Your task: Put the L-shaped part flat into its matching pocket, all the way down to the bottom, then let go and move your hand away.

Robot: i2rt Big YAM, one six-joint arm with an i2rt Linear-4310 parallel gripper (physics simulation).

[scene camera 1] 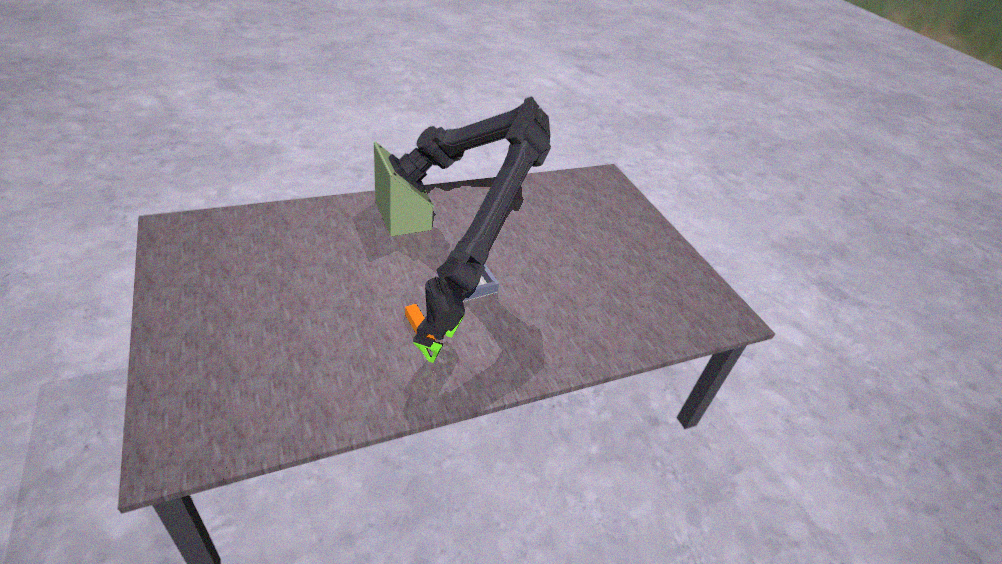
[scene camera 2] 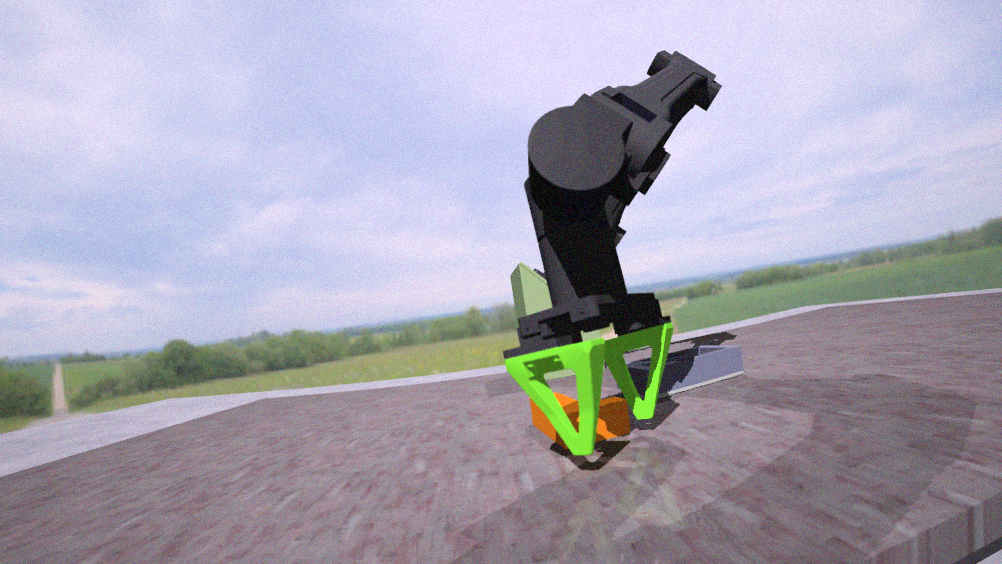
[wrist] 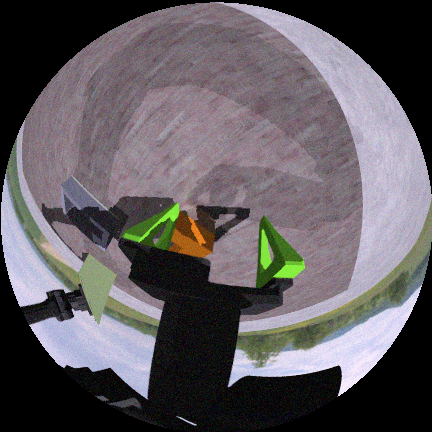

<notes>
The gripper [scene camera 2: 618,435] is open and holds nothing. Also in view: an orange L-shaped part [scene camera 2: 613,420].
The orange L-shaped part also shows in the wrist view [wrist: 189,237]. The gripper shows as well in scene camera 1 [scene camera 1: 440,348] and in the wrist view [wrist: 219,212].
</notes>
